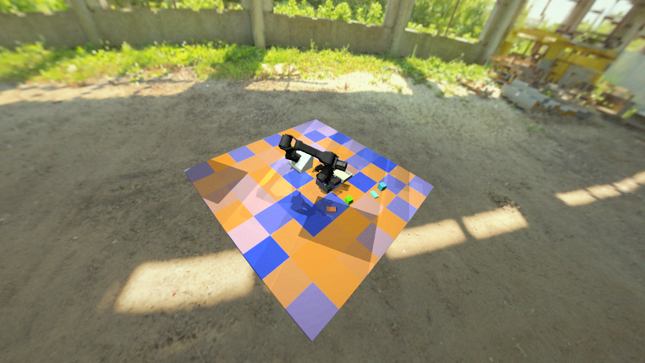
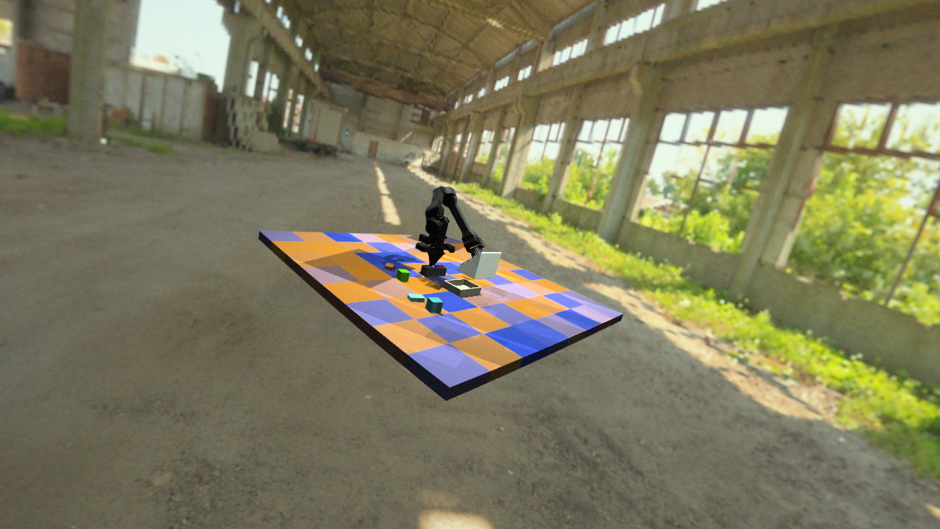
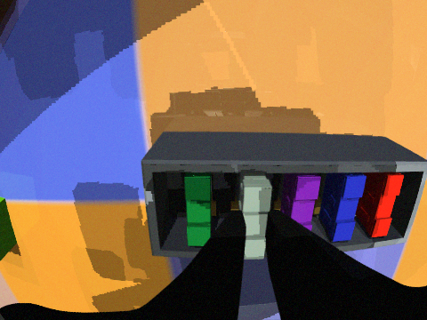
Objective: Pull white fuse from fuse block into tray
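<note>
Right now the grey tray is 20 mm behind my gripper tip, 180 mm to the left of it and 40 mm below it. From my gripper tip the other things lie so: green cube (180 mm ahead, 20 mm to the left, 20 mm below); then teal flat piece (260 mm ahead, 210 mm to the left, 40 mm below); then orange flat block (150 mm ahead, 110 mm to the right, 40 mm below).
</note>
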